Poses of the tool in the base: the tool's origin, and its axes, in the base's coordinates. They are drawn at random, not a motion.
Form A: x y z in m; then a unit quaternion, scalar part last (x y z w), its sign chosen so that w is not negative.
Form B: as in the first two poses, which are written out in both.
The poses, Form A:
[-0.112 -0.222 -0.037 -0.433 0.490 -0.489 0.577]
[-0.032 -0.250 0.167 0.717 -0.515 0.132 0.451]
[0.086 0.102 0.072 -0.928 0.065 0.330 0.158]
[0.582 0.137 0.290 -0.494 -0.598 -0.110 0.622]
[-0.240 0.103 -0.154 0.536 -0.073 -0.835 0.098]
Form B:
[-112 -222 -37 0.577 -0.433 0.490 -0.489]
[-32 -250 167 0.451 0.717 -0.515 0.132]
[86 102 72 0.158 -0.928 0.065 0.330]
[582 137 290 0.622 -0.494 -0.598 -0.110]
[-240 103 -154 0.098 0.536 -0.073 -0.835]

